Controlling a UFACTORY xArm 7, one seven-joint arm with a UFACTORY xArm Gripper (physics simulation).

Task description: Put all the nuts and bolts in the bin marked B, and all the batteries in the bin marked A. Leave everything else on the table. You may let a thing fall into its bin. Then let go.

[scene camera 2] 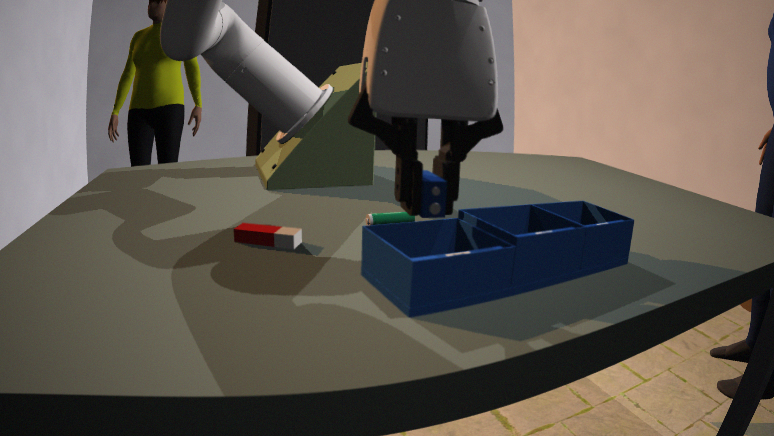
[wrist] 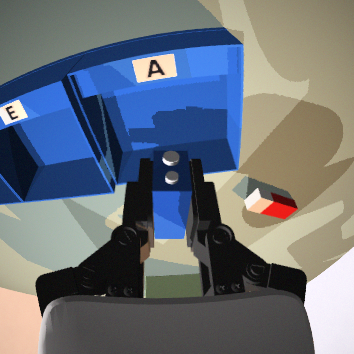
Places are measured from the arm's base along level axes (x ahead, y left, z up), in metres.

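Pixels of known places: gripper, fingertip midpoint: (scene camera 2: 425, 210) (wrist: 169, 175); arm's base at its link origin: (scene camera 2: 305, 114).
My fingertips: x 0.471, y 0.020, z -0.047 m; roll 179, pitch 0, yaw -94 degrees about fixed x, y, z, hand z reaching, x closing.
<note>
For each thing: its top centre in the pictures, then the offset to it from my fingertips. "spot": a spot on its surface instead. Level surfaces: height alone.
- blue block-shaped battery at its top centre: (wrist: 170, 217) (scene camera 2: 426, 175) 0.003 m back, 0.000 m left, 0.026 m up
- green cylindrical battery at its top centre: (scene camera 2: 390, 212) 0.140 m back, 0.019 m left, 0.037 m down
- Bin E at a spot on its surface: (scene camera 2: 547, 254) spot: 0.058 m ahead, 0.083 m left, 0.023 m down
- third bin at a spot on its surface: (scene camera 2: 606, 243) spot: 0.049 m ahead, 0.167 m left, 0.024 m down
- white block at its top centre: (scene camera 2: 266, 228) (wrist: 273, 209) 0.108 m back, 0.113 m right, 0.039 m down
- table at its surface level: 0.052 m down
My gripper (scene camera 2: 432, 210) (wrist: 169, 175) is shut on a blue block-shaped battery (scene camera 2: 433, 190) (wrist: 170, 215) with two round silver terminals. The battery is held upright above the table, by the back rim of bin A (scene camera 2: 460, 281) (wrist: 240, 110) as seen in the scene view; in the wrist view its terminal end overlaps that bin's near wall. A green cylindrical battery (scene camera 2: 393, 217) lies on the table behind bin A; it does not show in the wrist view. Bin A's visible floor carries a dark shadow. The letter B is not readable in either view, and no nut or bolt shows.
Bin E (scene camera 2: 547, 254) (wrist: 55, 142) adjoins bin A, and a third bin (scene camera 2: 606, 243) stands beyond it, its label hidden. A red and white block (scene camera 2: 257, 234) (wrist: 280, 206) lies on the table (scene camera 2: 135, 324) to the left of bin A in the scene view. A green wedge base (scene camera 2: 335, 146) stands behind.
</note>
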